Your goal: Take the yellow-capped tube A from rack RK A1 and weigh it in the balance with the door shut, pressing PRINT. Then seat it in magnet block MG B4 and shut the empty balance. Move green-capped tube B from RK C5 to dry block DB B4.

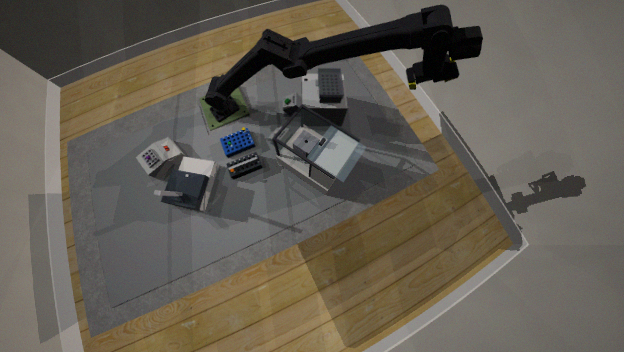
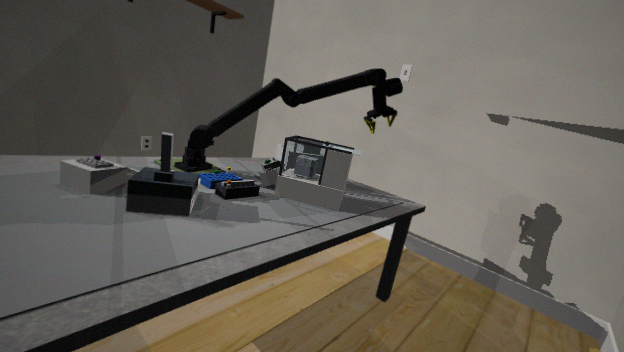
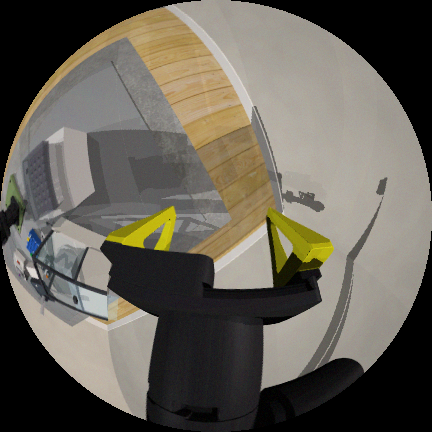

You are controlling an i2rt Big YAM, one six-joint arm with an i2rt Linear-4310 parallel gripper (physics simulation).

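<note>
My gripper [image 1: 433, 79] [image 2: 381, 128] [image 3: 219, 211] is open and empty, high in the air beyond the balance and far from the tubes. The yellow-capped tube [image 1: 243, 129] [image 2: 229, 169] stands at a back corner of the blue rack [image 1: 238, 142] [image 2: 220, 180] [image 3: 33, 243]. The green-capped tube [image 1: 229, 143] [image 2: 217, 172] stands in the same rack. The black magnet block [image 1: 245, 165] [image 2: 238, 190] is beside the rack, with an orange mark at one end. The balance [image 1: 301, 169] [image 2: 310, 192] has a glass chamber; a pale glass panel [image 1: 339, 150] projects past its right side. The dark grey dry block [image 1: 331, 84] [image 3: 41, 176] sits on a white unit.
A small unit with a green button [image 1: 287, 101] stands between the arm base and balance. A keypad box [image 1: 170, 146] [image 2: 95, 175] with a purple button and a dark box [image 1: 187, 187] [image 2: 161, 195] with an upright post stand left of the magnet block.
</note>
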